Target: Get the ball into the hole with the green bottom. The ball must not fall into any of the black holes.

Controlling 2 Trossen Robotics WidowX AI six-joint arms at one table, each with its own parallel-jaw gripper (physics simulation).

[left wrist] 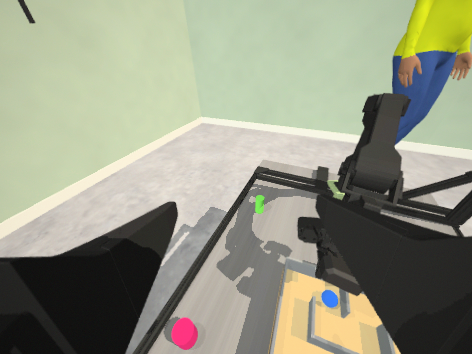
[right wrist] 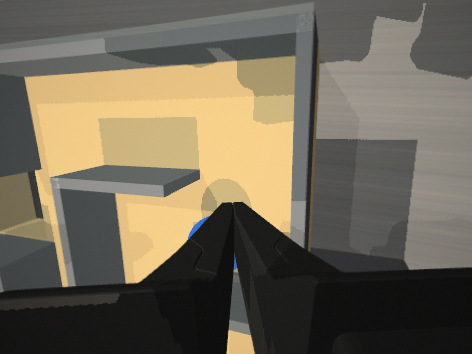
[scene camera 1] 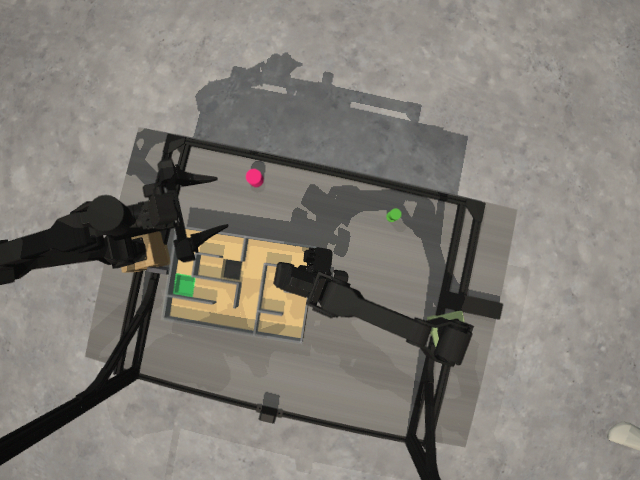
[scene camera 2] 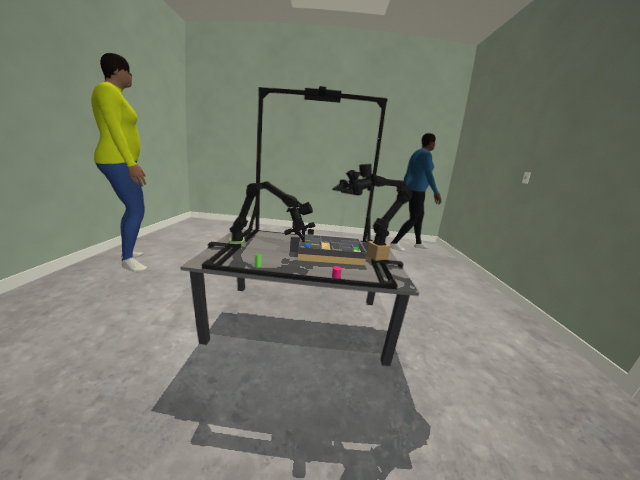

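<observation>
The blue ball (scene camera 2: 307, 245) (left wrist: 329, 299) (right wrist: 198, 228) is in the walled maze (scene camera 1: 206, 314) (scene camera 2: 330, 256) (left wrist: 288, 295) (right wrist: 250, 80), beside a short grey wall in the left wrist view. The right arm hides it in scene camera 1. The green-bottomed hole (scene camera 1: 184, 285) (scene camera 2: 356, 249) is at the maze's left in scene camera 1; a black hole (scene camera 1: 232, 269) lies right of it. My right gripper (scene camera 2: 303, 238) (right wrist: 232, 212) is shut and empty, low over the maze; its fingers partly cover the ball in its wrist view. My left gripper (scene camera 1: 222, 202) (scene camera 2: 334, 188) (left wrist: 246, 204) is open and empty, high above the table.
A pink cylinder (scene camera 1: 254, 177) (scene camera 2: 336, 272) (left wrist: 184, 333) and a green cylinder (scene camera 1: 393, 214) (scene camera 2: 257, 260) (left wrist: 259, 204) stand on the table outside the maze. A black frame (scene camera 1: 320, 167) (scene camera 2: 310, 279) runs around the table. Grey walls divide the maze into passages.
</observation>
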